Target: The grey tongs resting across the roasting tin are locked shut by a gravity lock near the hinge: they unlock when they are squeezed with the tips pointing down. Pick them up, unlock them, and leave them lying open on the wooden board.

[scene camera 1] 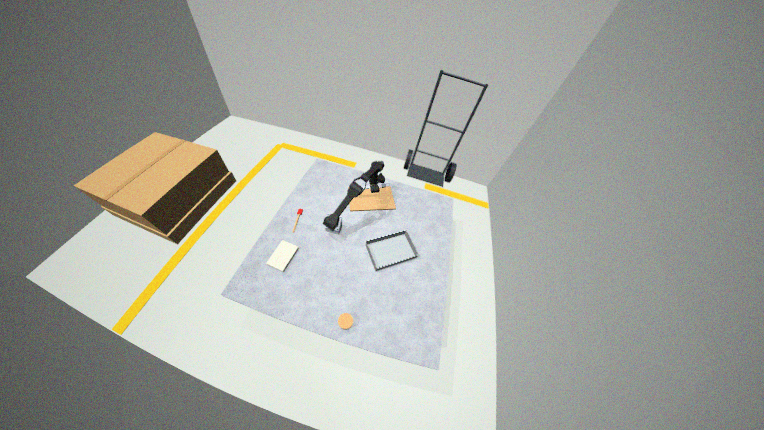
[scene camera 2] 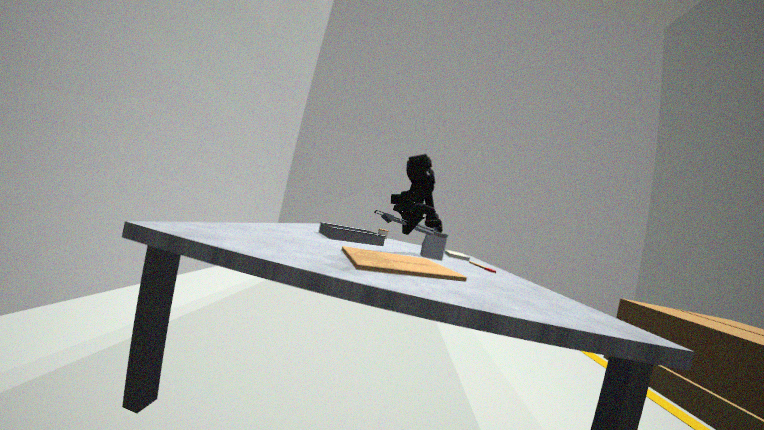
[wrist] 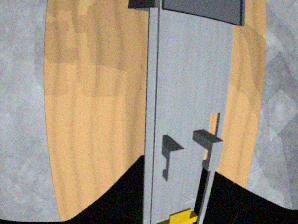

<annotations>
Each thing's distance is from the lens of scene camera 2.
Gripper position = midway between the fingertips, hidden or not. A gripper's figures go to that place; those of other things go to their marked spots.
gripper (scene camera 2: 405, 234): 0.69 m
wooden board (scene camera 2: 365, 260): 0.58 m
roasting tin (scene camera 2: 334, 232): 0.97 m
The marked spots on the wooden board and the roasting tin are 0.42 m apart.
</annotations>
